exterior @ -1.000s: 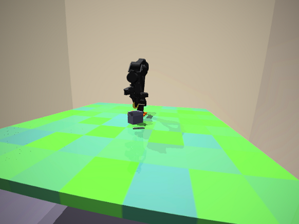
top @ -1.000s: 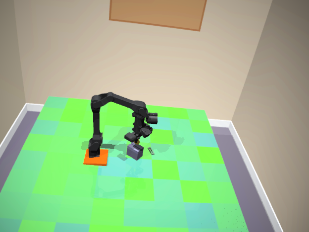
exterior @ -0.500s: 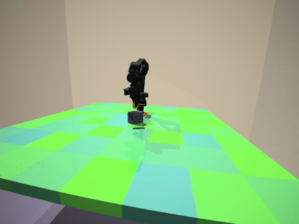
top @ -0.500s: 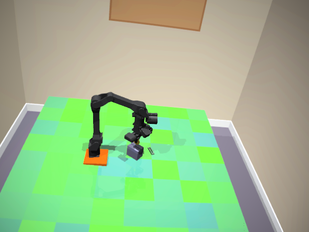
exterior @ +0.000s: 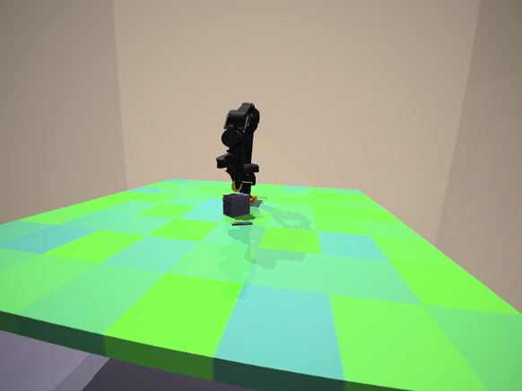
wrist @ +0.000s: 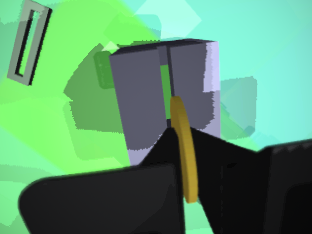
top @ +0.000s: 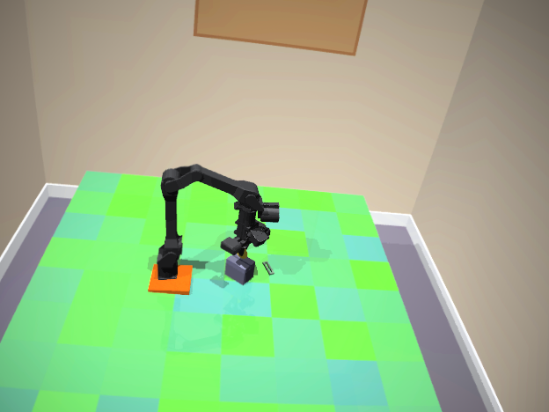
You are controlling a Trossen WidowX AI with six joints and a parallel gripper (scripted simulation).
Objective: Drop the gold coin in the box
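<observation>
The gold coin lies 1 cm above my gripper tip.
</observation>
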